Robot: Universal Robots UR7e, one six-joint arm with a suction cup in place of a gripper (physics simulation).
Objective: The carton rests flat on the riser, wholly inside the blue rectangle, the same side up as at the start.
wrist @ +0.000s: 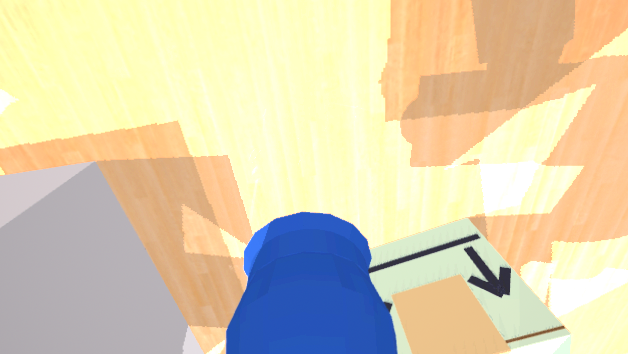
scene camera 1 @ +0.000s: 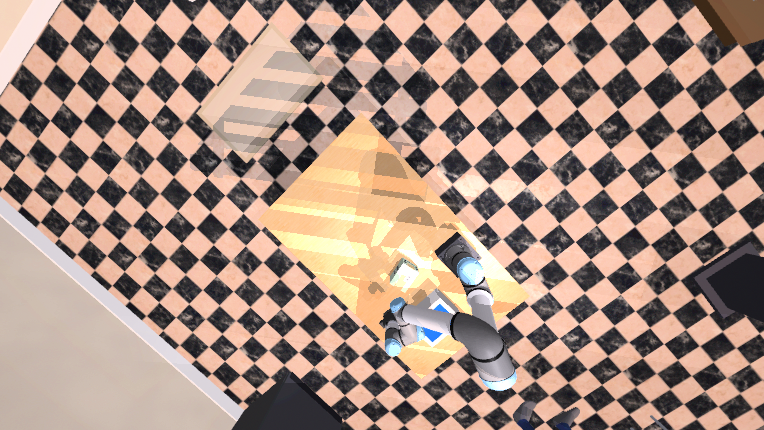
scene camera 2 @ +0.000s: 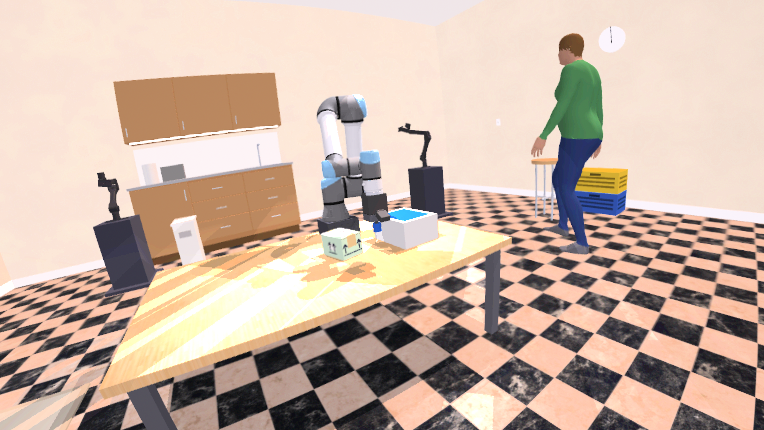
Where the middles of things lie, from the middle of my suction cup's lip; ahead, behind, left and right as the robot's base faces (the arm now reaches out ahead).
My suction cup is now 170 mm past the pale carton (scene camera 2: 343, 244), 100 mm to the left of it and 80 mm above it. The rest, counted from my suction cup: white riser (scene camera 2: 407, 228) 220 mm to the left, 140 mm behind, 70 mm below.
